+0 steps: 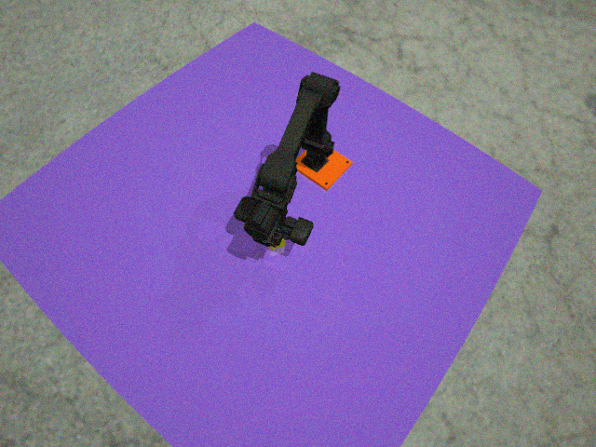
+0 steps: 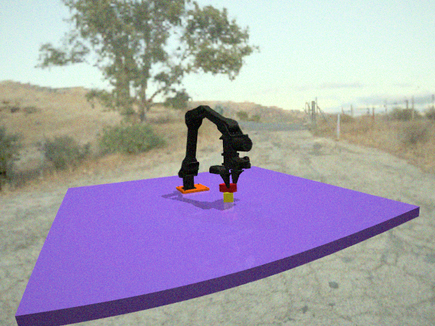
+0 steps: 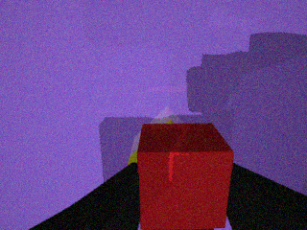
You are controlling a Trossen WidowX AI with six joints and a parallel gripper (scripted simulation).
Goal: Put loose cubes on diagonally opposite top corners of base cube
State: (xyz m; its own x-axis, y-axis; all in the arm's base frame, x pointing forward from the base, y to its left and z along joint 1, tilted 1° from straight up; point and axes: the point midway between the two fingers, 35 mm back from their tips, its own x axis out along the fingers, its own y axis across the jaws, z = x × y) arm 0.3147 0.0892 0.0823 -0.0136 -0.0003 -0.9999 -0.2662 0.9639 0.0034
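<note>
The yellow base cube lies 20 mm behind my gripper tip, 10 mm to the right of it and 40 mm below it.
</note>
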